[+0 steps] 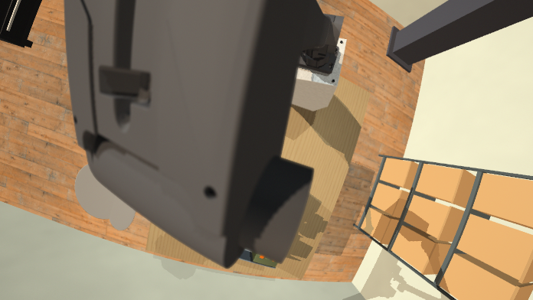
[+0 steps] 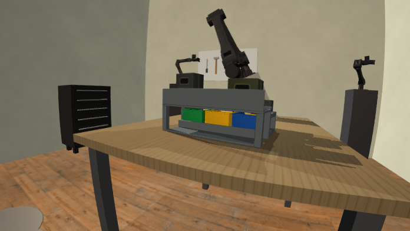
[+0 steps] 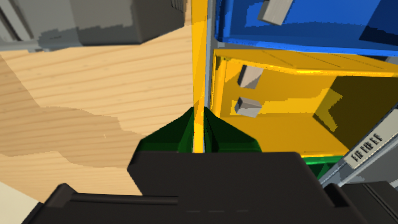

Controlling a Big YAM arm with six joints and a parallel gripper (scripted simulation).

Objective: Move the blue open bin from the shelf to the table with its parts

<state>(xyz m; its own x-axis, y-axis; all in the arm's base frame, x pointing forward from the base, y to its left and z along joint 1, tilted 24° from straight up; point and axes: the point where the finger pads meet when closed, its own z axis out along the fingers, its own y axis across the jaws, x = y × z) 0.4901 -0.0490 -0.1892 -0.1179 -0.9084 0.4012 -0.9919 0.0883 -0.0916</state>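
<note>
Right now my hand is 1 cm above the yellow rod. From my hand the other things lie so: grey case (12 cm to the left, 3 cm behind); yellow bin (10 cm ahead, 3 cm below, 1 cm to the right); blue open bin (12 cm ahead, 10 cm to the left, 3 cm below).
</note>
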